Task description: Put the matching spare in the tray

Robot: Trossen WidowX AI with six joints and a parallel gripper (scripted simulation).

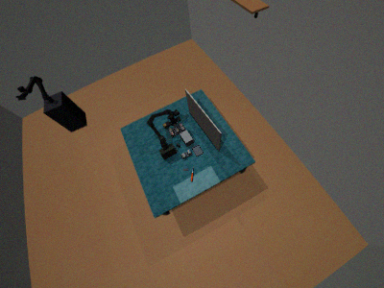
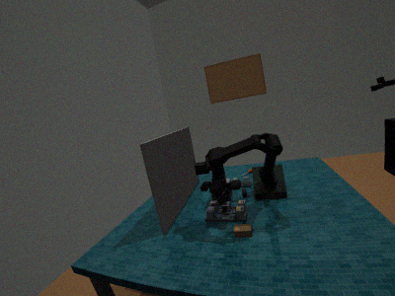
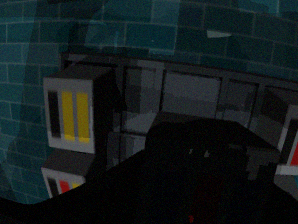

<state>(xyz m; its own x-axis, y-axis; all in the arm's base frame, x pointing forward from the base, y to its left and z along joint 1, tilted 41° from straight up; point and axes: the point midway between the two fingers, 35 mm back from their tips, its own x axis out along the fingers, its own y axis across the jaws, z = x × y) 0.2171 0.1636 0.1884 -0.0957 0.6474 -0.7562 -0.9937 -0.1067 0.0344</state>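
My gripper tip is now 70 mm short of the grey mounted unit, 210 mm to the left of it and 50 mm above it. Round my gripper tip: tan block: 100 mm behind, 110 mm to the left, 80 mm below; then upright panel: 320 mm ahead, 180 mm to the right, 130 mm above; then spare block: 30 mm above.
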